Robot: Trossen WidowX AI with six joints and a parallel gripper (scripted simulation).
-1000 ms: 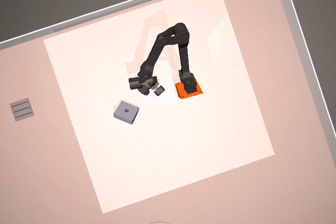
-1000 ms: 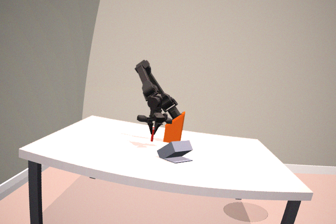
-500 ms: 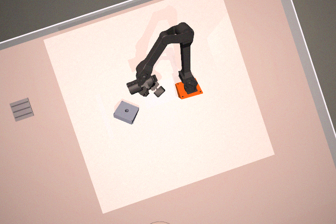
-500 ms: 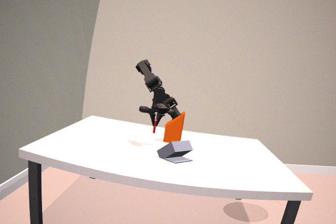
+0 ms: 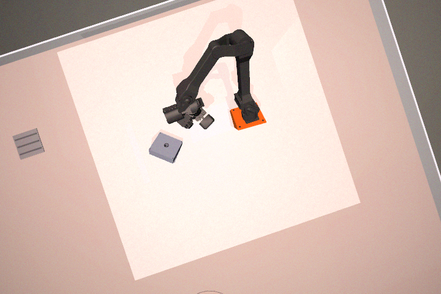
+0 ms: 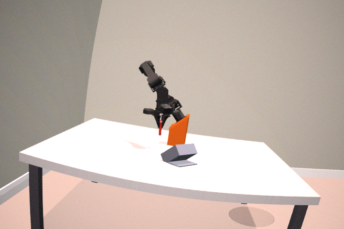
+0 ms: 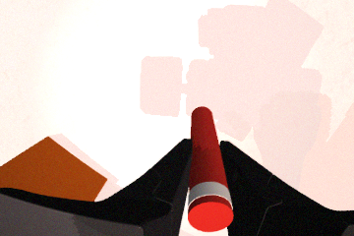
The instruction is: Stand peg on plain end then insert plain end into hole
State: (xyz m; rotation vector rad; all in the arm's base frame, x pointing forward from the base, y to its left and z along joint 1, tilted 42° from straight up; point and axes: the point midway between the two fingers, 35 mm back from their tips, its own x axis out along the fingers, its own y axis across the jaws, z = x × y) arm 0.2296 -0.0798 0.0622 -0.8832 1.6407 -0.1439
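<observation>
The grey sloped panel is 22 cm ahead of my gripper tip, 12 cm to the left of it and 8 cm below it. From my gripper tip the other things lie so: red peg: 2 cm above.
</observation>
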